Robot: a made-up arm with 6 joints.
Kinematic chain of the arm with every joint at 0, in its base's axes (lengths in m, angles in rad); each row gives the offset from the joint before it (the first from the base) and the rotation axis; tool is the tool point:
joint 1: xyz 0 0 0.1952 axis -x
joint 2: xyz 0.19 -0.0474 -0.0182 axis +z
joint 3: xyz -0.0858 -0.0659 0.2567 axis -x
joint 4: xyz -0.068 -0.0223 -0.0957 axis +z
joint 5: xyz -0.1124 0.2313 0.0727 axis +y
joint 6: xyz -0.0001 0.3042 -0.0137 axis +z
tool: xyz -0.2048 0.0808 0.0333
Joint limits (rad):
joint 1: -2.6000..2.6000
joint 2: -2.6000..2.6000
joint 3: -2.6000..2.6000
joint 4: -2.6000..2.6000
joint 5: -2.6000..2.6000
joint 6: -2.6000..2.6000
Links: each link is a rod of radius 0.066 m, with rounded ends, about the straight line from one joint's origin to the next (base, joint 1, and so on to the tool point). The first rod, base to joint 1, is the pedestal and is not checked.
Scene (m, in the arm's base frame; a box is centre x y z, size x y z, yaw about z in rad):
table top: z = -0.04
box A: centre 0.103 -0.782 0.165 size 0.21 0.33 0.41 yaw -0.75
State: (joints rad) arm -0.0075 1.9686 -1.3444 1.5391 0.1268 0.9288
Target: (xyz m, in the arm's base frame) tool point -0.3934 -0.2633 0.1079
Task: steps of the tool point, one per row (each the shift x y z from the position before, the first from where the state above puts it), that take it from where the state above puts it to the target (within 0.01 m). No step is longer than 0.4 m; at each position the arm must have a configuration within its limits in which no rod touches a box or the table.
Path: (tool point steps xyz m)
1: -0.0116 -0.0826 0.1798
2: 0.0157 0.0083 0.2198
3: 0.0487 0.1078 0.1965
4: 0.0772 0.1743 0.1160
5: 0.0901 0.1815 0.0122
6: -0.2386 -0.2659 0.0494
7: -0.2765 -0.2019 -0.0941
8: -0.2657 -0.0821 -0.1933
9: -0.2118 0.0529 -0.2227
10: -0.1316 0.1593 -0.1853
11: -0.0470 0.2098 -0.1078

